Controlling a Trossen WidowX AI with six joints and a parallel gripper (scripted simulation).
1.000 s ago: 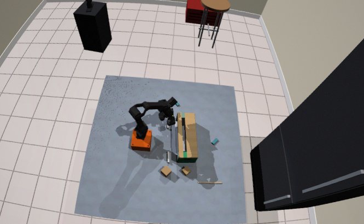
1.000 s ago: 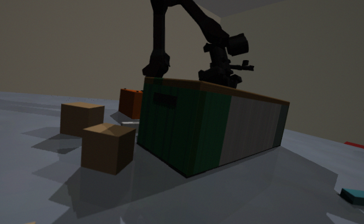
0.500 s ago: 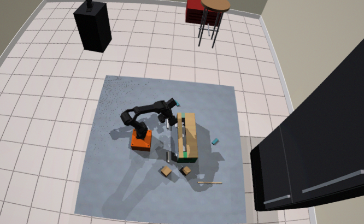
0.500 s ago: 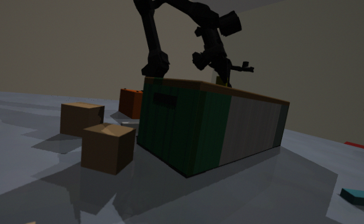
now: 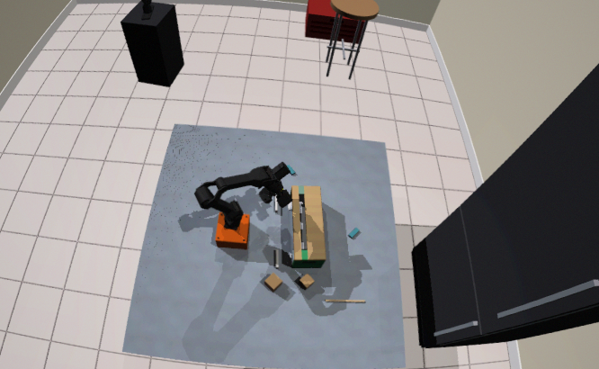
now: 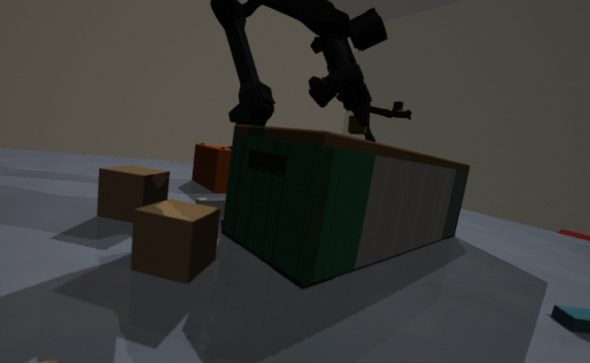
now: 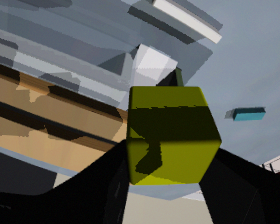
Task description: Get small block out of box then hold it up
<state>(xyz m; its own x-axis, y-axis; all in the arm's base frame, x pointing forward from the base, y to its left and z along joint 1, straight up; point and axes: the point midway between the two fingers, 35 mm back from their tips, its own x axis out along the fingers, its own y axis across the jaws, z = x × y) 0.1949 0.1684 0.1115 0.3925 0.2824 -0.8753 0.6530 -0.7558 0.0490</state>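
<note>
Right now my gripper tip is 10 mm to the left of the yellow-green block and 10 mm past it. From my gripper tip the other things lie so: long box 110 mm below, 100 mm to the right, 100 mm ahead; then thin wooden stick 400 mm to the right, 400 mm ahead, 170 mm below.
</note>
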